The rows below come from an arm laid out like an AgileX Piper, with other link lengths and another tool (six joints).
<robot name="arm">
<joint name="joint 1" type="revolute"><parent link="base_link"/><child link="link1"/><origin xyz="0 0 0.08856" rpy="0 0 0"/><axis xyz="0 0 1"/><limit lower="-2.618" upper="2.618"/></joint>
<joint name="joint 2" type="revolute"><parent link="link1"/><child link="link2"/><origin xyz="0 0 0" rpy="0 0 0"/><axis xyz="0 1 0"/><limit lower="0" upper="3.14"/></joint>
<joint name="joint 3" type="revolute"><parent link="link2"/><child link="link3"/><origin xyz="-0.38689 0 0.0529" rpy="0 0 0"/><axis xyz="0 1 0"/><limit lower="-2.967" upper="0"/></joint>
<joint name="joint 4" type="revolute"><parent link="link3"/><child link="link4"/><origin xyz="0.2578 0 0.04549" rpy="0 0 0"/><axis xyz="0.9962 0 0.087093"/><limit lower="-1.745" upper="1.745"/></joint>
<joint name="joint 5" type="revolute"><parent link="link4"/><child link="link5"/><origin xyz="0 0 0" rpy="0 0 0"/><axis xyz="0 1 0"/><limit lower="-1.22" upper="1.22"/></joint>
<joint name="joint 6" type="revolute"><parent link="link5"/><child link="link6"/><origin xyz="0.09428 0 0.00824" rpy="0 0 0"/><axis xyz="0.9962 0 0.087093"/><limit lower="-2.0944" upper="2.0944"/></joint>
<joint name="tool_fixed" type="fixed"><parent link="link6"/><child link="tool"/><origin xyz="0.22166 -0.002 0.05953" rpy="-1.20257 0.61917 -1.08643"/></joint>
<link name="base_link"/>
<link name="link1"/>
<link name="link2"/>
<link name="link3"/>
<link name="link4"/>
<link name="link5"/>
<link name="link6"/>
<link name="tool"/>
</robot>
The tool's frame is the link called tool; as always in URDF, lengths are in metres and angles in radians.
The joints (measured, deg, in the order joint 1, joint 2, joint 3, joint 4, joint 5, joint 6), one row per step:
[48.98, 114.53, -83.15, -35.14, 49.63, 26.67]
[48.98, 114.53, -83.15, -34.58, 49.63, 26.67]
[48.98, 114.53, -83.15, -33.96, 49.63, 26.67]
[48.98, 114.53, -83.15, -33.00, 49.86, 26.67]
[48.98, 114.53, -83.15, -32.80, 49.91, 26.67]
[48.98, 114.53, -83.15, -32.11, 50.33, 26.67]
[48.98, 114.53, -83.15, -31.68, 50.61, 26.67]
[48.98, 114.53, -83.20, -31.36, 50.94, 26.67]
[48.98, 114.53, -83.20, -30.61, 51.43, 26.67]
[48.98, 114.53, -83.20, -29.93, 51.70, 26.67]
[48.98, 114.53, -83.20, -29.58, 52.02, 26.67]
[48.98, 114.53, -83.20, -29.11, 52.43, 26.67]
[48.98, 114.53, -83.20, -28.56, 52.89, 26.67]
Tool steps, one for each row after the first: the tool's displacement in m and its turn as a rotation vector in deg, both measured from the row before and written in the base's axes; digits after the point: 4 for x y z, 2 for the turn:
[-0.0017, 0.0006, -0.0013, 0.33, 0.38, -0.25]
[-0.0019, 0.0007, -0.0014, 0.36, 0.42, -0.28]
[-0.0032, -0.0001, -0.0024, 0.38, 0.73, -0.54]
[-0.0007, 0.0000, -0.0005, 0.08, 0.15, -0.11]
[-0.0028, -0.0013, -0.0020, 0.07, 0.62, -0.51]
[-0.0018, -0.0009, -0.0013, 0.03, 0.40, -0.32]
[-0.0014, -0.0011, -0.0008, -0.04, 0.31, -0.30]
[-0.0032, -0.0015, -0.0022, 0.05, 0.70, -0.56]
[-0.0026, -0.0005, -0.0018, 0.18, 0.57, -0.42]
[-0.0017, -0.0012, -0.0011, -0.05, 0.37, -0.30]
[-0.0023, -0.0014, -0.0015, -0.05, 0.49, -0.39]
[-0.0027, -0.0015, -0.0017, -0.05, 0.56, -0.44]

